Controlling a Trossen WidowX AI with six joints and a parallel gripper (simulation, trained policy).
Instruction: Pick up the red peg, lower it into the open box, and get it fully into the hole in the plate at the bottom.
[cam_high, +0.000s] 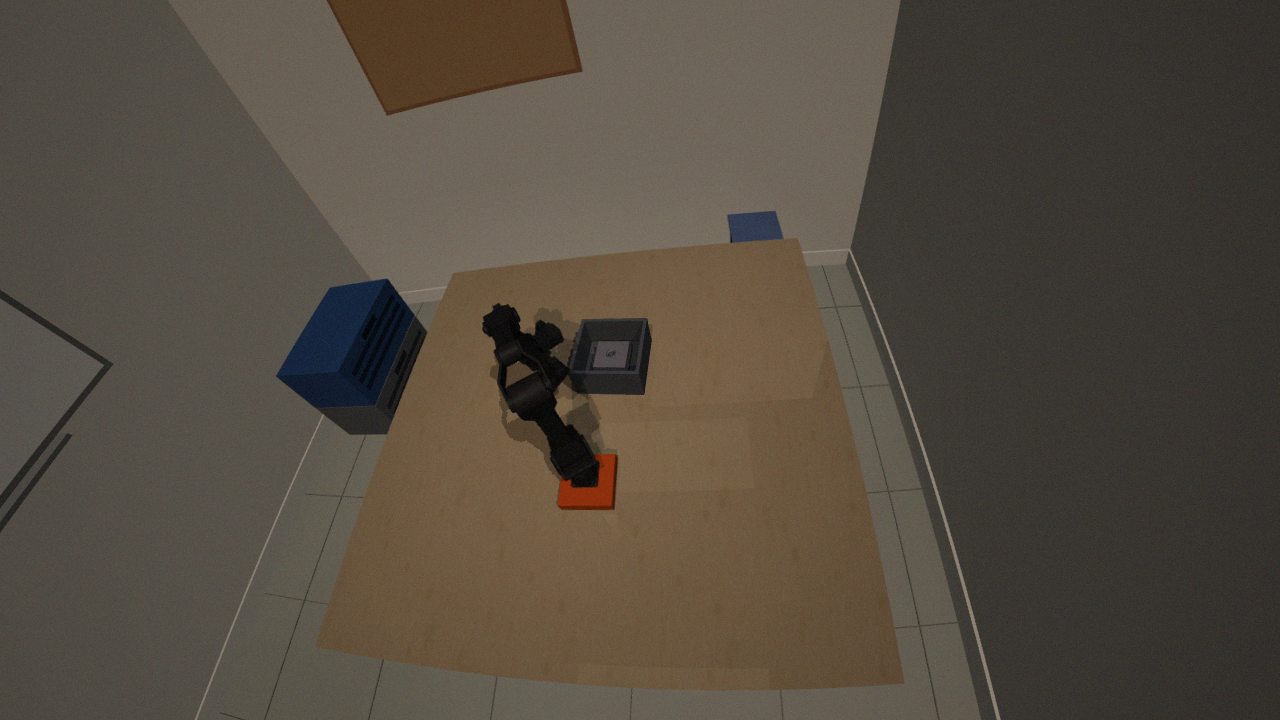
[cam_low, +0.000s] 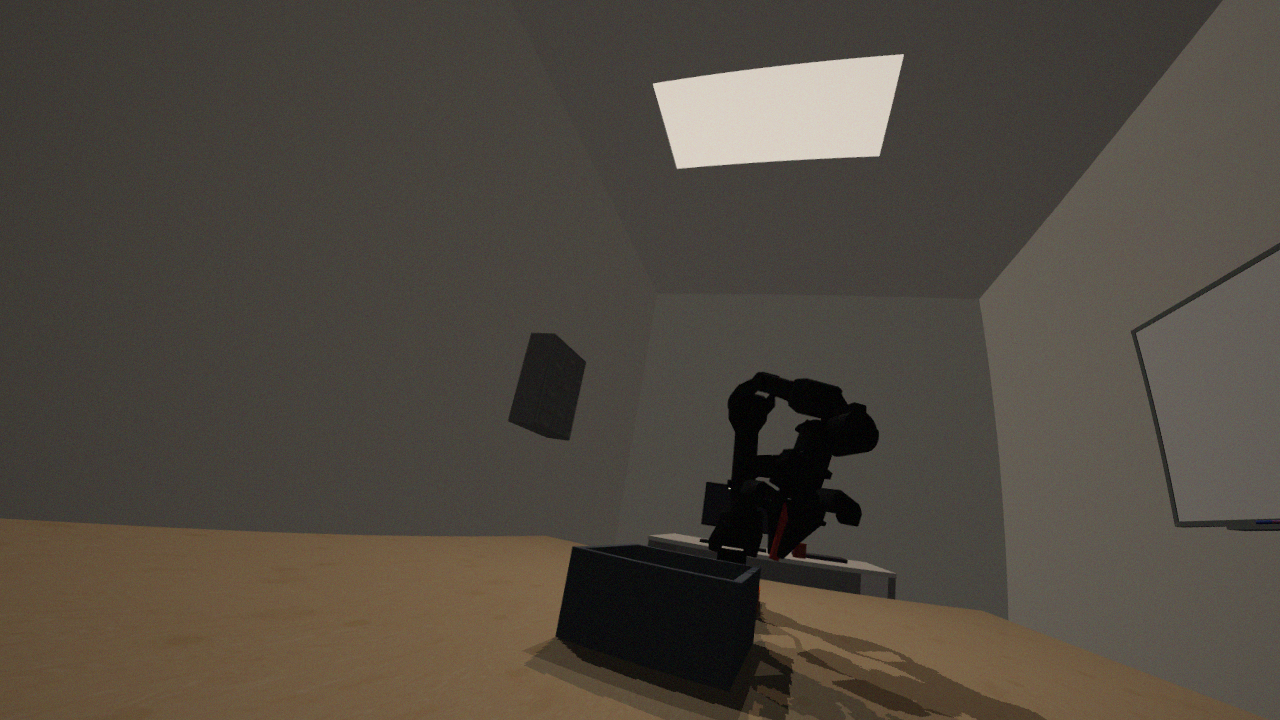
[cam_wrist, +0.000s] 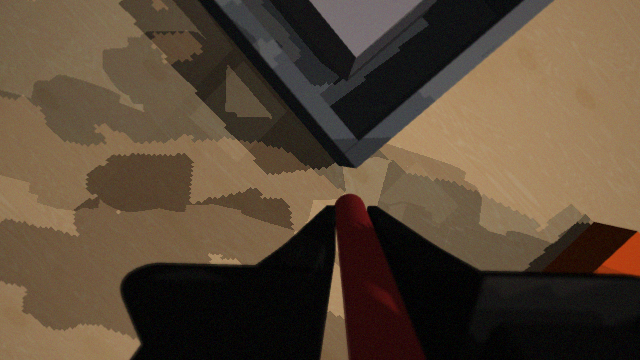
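My gripper tip is 100 mm short of the plate, 120 mm to the left of it and 70 mm above it. The rest, counted from my gripper tip: red peg (10 mm to the left, 30 mm above); dark box (100 mm ahead, 120 mm to the right, 90 mm below).
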